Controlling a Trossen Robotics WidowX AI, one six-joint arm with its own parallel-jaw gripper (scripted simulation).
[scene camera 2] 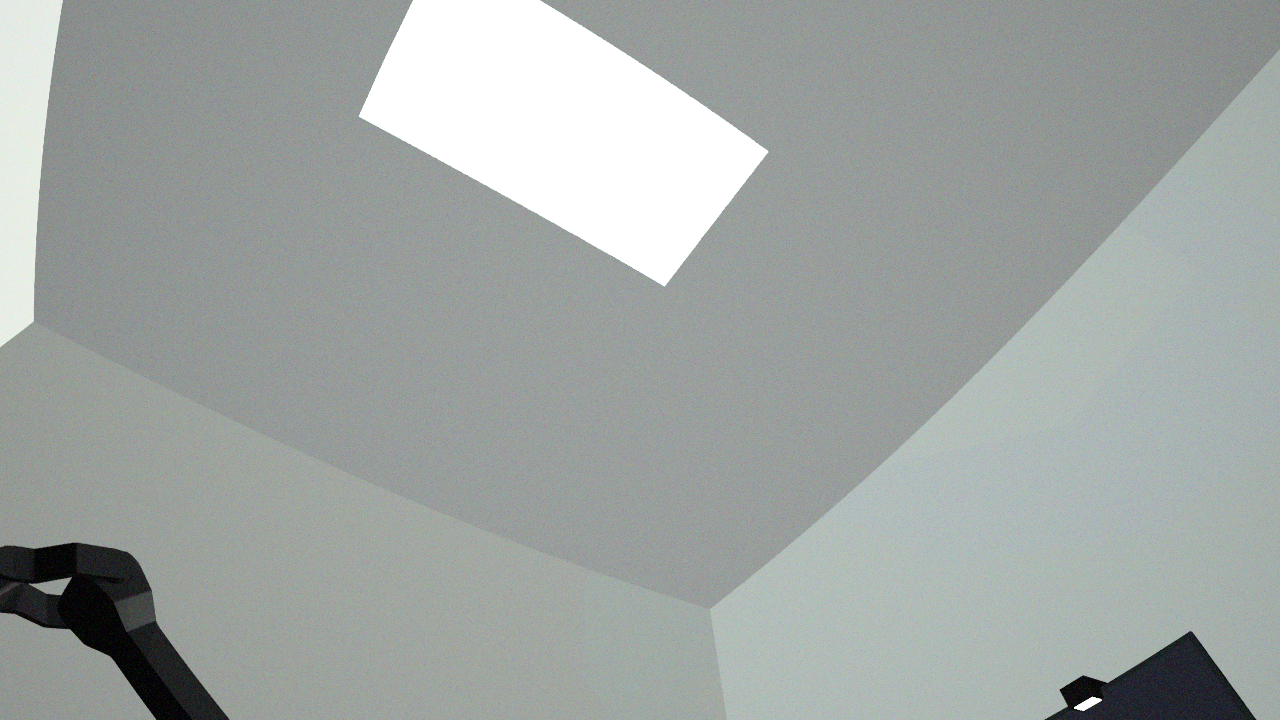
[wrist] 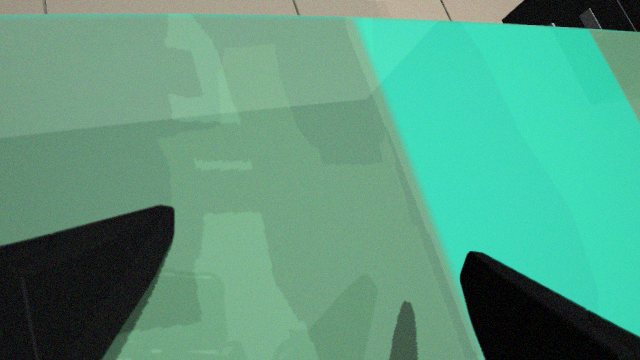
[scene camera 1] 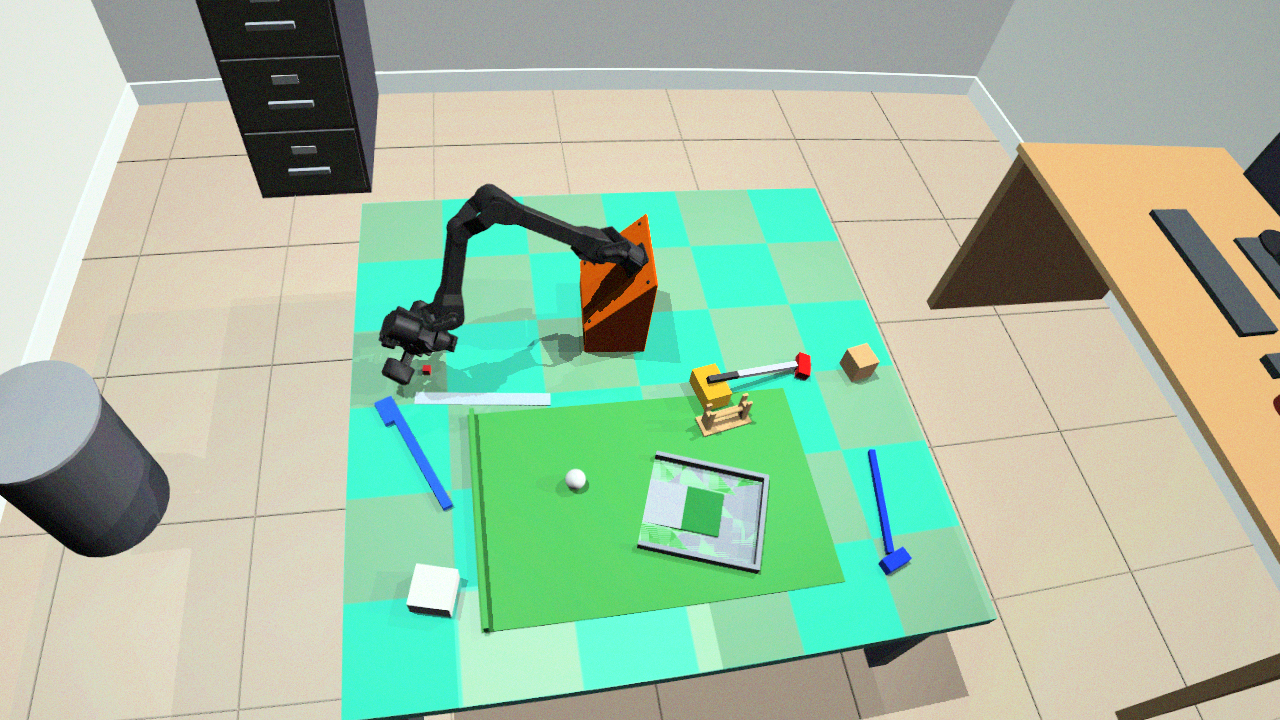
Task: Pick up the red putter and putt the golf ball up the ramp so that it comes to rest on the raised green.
Labels:
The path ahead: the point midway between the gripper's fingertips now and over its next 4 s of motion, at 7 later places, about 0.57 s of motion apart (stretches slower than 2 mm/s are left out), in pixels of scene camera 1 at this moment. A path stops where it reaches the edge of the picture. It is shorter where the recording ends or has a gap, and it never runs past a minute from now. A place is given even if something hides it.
My gripper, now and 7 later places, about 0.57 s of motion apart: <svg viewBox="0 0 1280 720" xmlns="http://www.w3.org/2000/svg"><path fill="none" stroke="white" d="M395 344L438 430L536 479L663 463L747 389L748 369L744 376L742 380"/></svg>

